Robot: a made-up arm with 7 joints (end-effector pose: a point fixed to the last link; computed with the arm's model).
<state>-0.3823 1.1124 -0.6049 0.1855 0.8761 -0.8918 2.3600</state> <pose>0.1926 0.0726 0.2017 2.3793 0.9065 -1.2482</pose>
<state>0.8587 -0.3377 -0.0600 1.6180 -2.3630 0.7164 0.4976</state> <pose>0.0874 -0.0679 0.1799 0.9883 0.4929 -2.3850</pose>
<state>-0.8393 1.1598 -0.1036 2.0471 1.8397 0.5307 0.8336</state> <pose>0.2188 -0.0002 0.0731 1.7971 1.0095 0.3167</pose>
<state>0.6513 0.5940 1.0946 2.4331 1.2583 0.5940 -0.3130</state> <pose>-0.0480 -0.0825 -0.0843 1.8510 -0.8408 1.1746</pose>
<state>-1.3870 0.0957 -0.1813 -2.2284 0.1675 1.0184 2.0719</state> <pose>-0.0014 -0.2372 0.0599 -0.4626 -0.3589 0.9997</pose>
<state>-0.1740 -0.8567 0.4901 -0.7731 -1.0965 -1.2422 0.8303</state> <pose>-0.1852 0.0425 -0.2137 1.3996 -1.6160 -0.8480</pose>
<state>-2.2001 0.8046 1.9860 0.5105 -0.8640 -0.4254 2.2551</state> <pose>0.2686 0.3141 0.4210 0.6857 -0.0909 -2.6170</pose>
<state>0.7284 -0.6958 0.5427 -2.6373 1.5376 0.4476 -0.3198</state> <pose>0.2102 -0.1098 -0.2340 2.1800 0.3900 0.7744</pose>
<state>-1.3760 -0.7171 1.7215 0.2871 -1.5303 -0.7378 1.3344</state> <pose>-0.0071 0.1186 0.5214 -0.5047 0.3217 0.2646</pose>
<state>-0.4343 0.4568 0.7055 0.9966 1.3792 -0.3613 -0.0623</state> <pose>0.0077 -0.0110 0.1178 -2.3391 -0.7386 -0.6714</pose>
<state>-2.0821 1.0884 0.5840 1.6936 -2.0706 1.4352 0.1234</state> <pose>0.3084 0.2621 0.0737 -1.5988 -0.3354 -1.3709</pose>
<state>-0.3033 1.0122 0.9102 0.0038 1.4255 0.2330 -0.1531</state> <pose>0.0142 0.1391 0.2522 -1.8258 -0.4276 -1.4684</pose>
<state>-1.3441 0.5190 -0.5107 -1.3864 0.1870 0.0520 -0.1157</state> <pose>0.2326 -0.1415 0.0538 0.7483 1.0188 -0.0681</pose>
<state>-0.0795 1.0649 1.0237 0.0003 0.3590 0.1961 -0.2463</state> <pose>-0.1712 0.1806 0.1708 -1.7003 -0.7212 -0.5797</pose>
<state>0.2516 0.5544 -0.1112 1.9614 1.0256 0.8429 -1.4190</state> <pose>0.1468 -0.0579 0.0239 -2.2288 -1.6427 -0.6129</pose>
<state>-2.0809 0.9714 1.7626 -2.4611 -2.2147 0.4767 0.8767</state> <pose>0.1756 -0.0411 0.2641 -0.6931 -2.6939 0.6196</pose>
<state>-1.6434 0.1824 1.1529 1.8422 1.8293 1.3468 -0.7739</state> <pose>0.0555 -0.1006 0.1905 2.3607 0.2416 -0.1588</pose>
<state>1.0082 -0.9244 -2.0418 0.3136 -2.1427 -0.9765 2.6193</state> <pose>0.0538 0.2811 0.3695 -1.1701 0.4002 -0.5254</pose>
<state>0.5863 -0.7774 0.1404 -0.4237 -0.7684 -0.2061 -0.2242</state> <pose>0.1594 -0.1184 -0.2792 1.2821 -1.8438 0.7090</pose>
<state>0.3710 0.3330 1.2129 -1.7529 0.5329 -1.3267 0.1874</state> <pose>-0.2108 0.0825 -0.0014 2.0081 -1.7072 -1.5282</pose>
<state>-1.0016 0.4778 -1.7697 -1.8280 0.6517 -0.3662 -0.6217</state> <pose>0.2250 0.1776 -0.1692 0.7204 2.4587 -0.4180</pose>
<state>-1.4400 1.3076 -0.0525 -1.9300 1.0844 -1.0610 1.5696</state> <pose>0.3441 0.1270 0.1329 -1.1830 1.1862 0.3656</pose>
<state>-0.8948 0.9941 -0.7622 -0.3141 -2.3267 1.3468 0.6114</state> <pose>0.4614 0.0288 -0.0758 1.4395 -2.3525 1.0421</pose>
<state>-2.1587 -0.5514 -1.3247 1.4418 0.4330 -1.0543 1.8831</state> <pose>-0.0917 0.0569 0.0098 -0.8181 -0.7922 0.8724</pose>
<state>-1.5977 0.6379 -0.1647 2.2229 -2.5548 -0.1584 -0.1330</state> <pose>0.2164 0.1347 -0.0228 -0.6179 -2.0280 -1.1315</pose>
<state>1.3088 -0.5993 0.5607 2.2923 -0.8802 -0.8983 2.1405</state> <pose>0.0857 -0.0094 -0.0869 2.8746 0.6885 -0.8094</pose>
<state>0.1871 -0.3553 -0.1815 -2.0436 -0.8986 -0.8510 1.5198</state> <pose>0.0988 0.0092 -0.1523 1.5493 -1.4452 -1.0892</pose>
